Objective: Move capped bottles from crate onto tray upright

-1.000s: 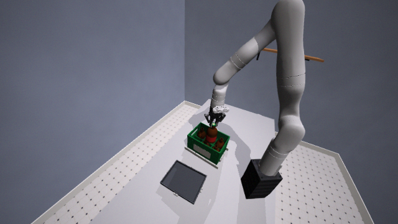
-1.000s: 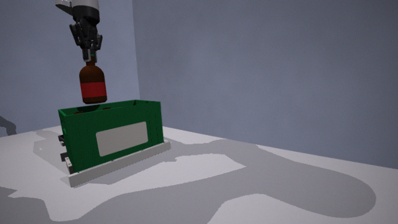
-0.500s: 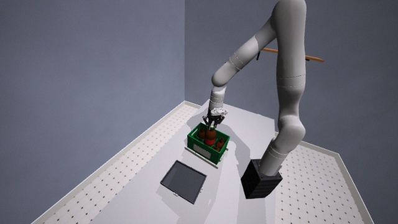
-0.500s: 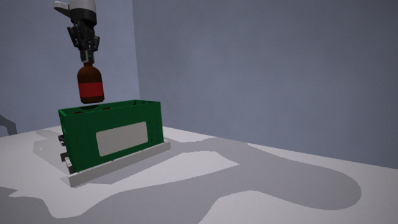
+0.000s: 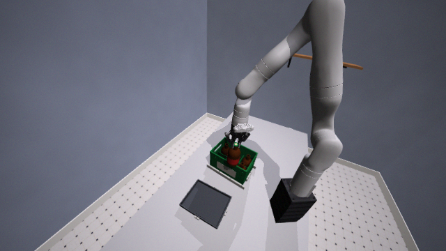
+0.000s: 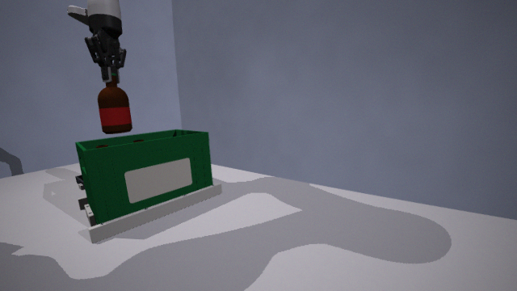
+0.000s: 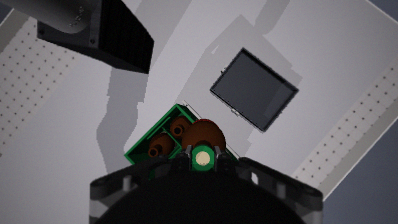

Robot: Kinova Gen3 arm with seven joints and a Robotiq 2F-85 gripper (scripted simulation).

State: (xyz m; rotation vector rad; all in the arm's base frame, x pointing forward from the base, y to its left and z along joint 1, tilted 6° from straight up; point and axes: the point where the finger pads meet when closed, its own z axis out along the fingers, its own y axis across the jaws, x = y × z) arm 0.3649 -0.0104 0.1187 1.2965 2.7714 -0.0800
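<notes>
Right now the brown bottle is 7 cm below my hand. Round my hand: green crate (25 cm below, 9 cm to the right, 3 cm ahead); dark tray (32 cm below, 22 cm to the left, 5 cm ahead).
</notes>
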